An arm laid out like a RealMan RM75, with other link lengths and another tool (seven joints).
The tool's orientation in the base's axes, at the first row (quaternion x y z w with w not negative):
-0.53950 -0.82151 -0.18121 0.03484
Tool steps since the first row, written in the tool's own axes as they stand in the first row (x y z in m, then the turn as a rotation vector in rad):
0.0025 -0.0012 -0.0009 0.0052 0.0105 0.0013
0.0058 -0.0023 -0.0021 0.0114 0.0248 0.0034
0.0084 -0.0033 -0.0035 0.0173 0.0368 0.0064
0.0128 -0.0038 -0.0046 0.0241 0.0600 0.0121
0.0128 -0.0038 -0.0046 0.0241 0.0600 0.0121
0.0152 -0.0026 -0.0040 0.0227 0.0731 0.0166
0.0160 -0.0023 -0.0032 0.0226 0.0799 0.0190
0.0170 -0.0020 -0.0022 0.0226 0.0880 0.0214
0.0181 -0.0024 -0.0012 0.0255 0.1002 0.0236
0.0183 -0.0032 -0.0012 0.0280 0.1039 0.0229
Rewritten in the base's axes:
-0.0022 0.0015 0.0012 0.0075 0.0087 0.0028
-0.0048 0.0036 0.0028 0.0180 0.0198 0.0062
-0.0069 0.0050 0.0045 0.0268 0.0302 0.0080
-0.0094 0.0083 0.0065 0.0456 0.0462 0.0104
-0.0094 0.0083 0.0065 0.0456 0.0462 0.0104
-0.0092 0.0110 0.0069 0.0586 0.0511 0.0093
-0.0092 0.0121 0.0064 0.0651 0.0543 0.0088
-0.0092 0.0134 0.0058 0.0727 0.0579 0.0087
-0.0098 0.0146 0.0051 0.0828 0.0655 0.0105
-0.0106 0.0145 0.0049 0.0849 0.0687 0.0128

